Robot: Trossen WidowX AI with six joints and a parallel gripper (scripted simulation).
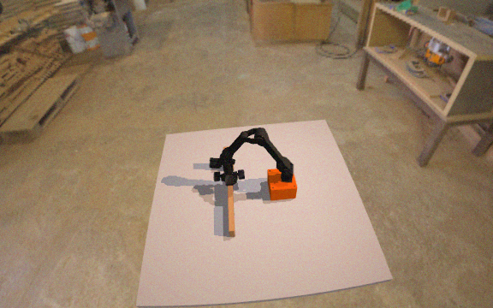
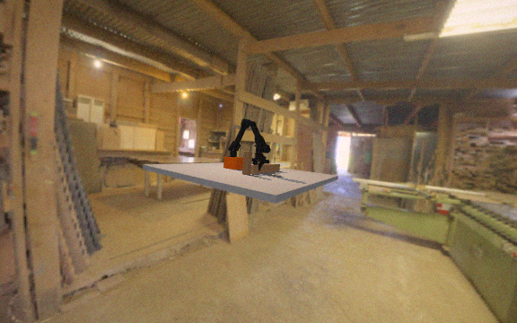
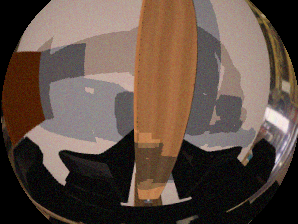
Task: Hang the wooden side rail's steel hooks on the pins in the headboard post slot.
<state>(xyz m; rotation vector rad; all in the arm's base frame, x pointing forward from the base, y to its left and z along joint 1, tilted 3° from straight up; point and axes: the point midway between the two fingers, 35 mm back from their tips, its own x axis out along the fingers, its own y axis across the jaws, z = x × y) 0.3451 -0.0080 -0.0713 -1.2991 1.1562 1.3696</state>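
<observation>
Right now my gripper tip is 150 mm to the left of the upright headboard post, 60 mm below it and 20 mm short of it.
</observation>
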